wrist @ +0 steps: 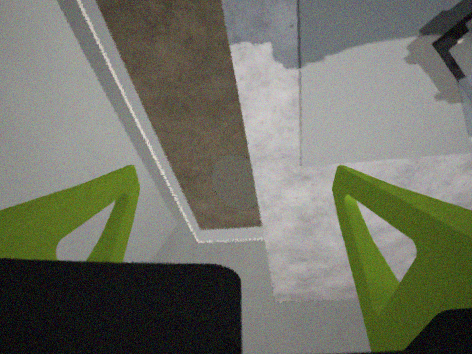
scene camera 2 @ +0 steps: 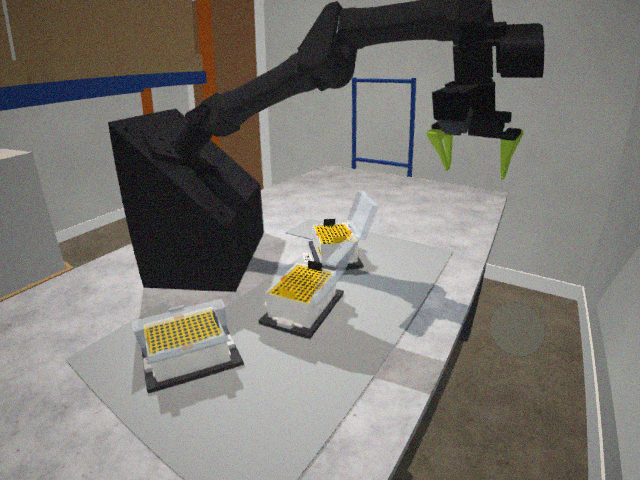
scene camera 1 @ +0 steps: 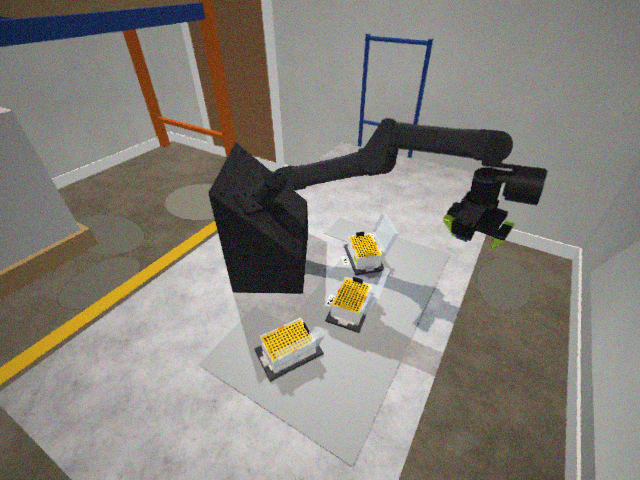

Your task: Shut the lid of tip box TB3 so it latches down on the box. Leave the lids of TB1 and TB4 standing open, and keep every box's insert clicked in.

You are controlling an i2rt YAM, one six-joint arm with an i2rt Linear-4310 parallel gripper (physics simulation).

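Frame: origin at the arm's base, x ahead, y left, z up, level; centimetres.
Where they show: gripper, fingertip midpoint: (wrist: 236, 176) (scene camera 2: 474, 173) (scene camera 1: 472, 242); arm's base, link origin: (scene camera 2: 181, 153) (scene camera 1: 258, 199).
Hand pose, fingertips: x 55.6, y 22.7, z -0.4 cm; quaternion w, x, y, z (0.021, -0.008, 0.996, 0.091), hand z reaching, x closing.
Each offset is from my fingertips to the top centre of the thing. "pt": to the spot under its first point. Level surfaces: height alone.
Three white tip boxes with yellow perforated inserts stand on dark bases; I cannot read which is TB1, TB3 or TB4. The far box {dz -19.4, dx -33.1, dy +2.8 cm} (scene camera 1: 364, 246) (scene camera 2: 333, 235) has its clear lid {pt dz -17.4, dx -29.4, dy +8.8 cm} (scene camera 1: 384, 233) (scene camera 2: 363, 214) standing open. The middle box {dz -19.4, dx -22.7, dy -18.1 cm} (scene camera 1: 351, 297) (scene camera 2: 300, 285) also has a clear raised lid {pt dz -12.7, dx -14.1, dy -16.6 cm} (scene camera 1: 382, 286). The near box (scene camera 1: 287, 342) (scene camera 2: 183, 333) shows clear lid material {pt dz -12.6, dx -16.6, dy -39.9 cm} (scene camera 1: 317, 336) around its top and right end; its angle is hard to tell. The inserts look seated. My gripper (scene camera 1: 473, 236) (scene camera 2: 475, 174) (wrist: 236, 176) is open and empty, high above the table's right edge, away from the boxes.
The boxes stand on a grey mat {dz -26.9 cm} (scene camera 1: 361, 413) (scene camera 2: 268, 423) on the pale table {dz -27.2 cm} (scene camera 1: 129, 413) (scene camera 2: 46, 413). The black arm pedestal (scene camera 1: 263, 248) (scene camera 2: 186, 232) stands left of the boxes. A dark base corner {pt dz -25.2, dx -25.8, dy +2.5 cm} (wrist: 452, 52) shows at upper right in the wrist view.
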